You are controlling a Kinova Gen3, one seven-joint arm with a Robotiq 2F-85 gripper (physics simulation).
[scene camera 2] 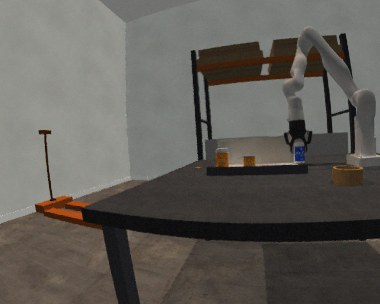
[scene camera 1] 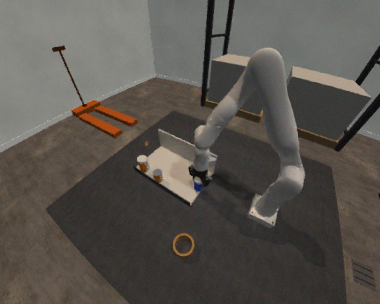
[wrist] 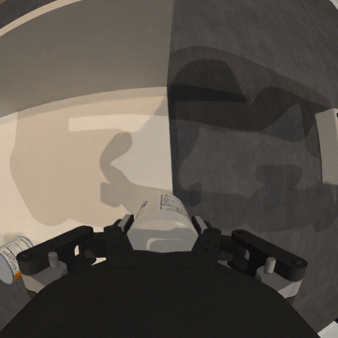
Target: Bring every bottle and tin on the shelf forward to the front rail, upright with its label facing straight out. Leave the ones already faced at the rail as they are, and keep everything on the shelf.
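Seen in the pictures: gripper, fingertip midpoint: (scene camera 2: 298,153) (scene camera 1: 199,183); arm's base, origin of the base link: (scene camera 2: 364,155) (scene camera 1: 263,208).
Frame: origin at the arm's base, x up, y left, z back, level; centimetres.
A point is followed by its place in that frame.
Observation:
My gripper (scene camera 1: 198,178) {x 3.2, y 9.0, z -35.8 cm} (scene camera 2: 298,145) (wrist: 162,225) is shut on a white bottle with a blue label (scene camera 1: 198,186) {x 4.7, y 11.7, z -34.5 cm} (scene camera 2: 299,153) {x 3.4, y 11.9, z -36.0 cm} (wrist: 162,225). The bottle is upright at the right end of the white shelf (scene camera 1: 172,185) {x -3.3, y 16.2, z -49.8 cm} (scene camera 2: 255,170) {x -2.6, y 21.2, z -56.6 cm} (wrist: 145,155), near the front; its blue label faces scene camera 2. A large orange bottle with a white lid (scene camera 1: 143,165) {x 4.3, y 19.7, z -69.6 cm} (scene camera 2: 222,158) {x 3.1, y 21.0, z -71.4 cm} stands upright at the shelf's left front. A shorter orange tin with a grey lid (scene camera 1: 158,176) {x 2.7, y 19.2, z -57.5 cm} (scene camera 2: 249,161) {x 1.4, y 20.6, z -59.2 cm} (wrist: 14,260) stands upright between them near the front rail. Whether the held bottle touches the shelf is unclear.
The shelf's back panel (scene camera 1: 175,143) {x 6.8, y -5.6, z -65.3 cm} (wrist: 90,50) rises behind the bottles. An orange-brown ring (scene camera 1: 175,251) {x 0.3, y 42.6, z -25.1 cm} (scene camera 2: 347,176) {x -1.7, y 42.6, z -25.8 cm} lies on the dark table in front of the shelf. A small orange piece (scene camera 1: 146,143) {x -3.9, y -0.5, z -91.9 cm} (scene camera 2: 198,168) {x -4.4, y 0.6, z -91.1 cm} lies left of the shelf. The arm's base (scene camera 1: 263,215) {x 1.4, y 4.5, z 1.0 cm} stands to the right.

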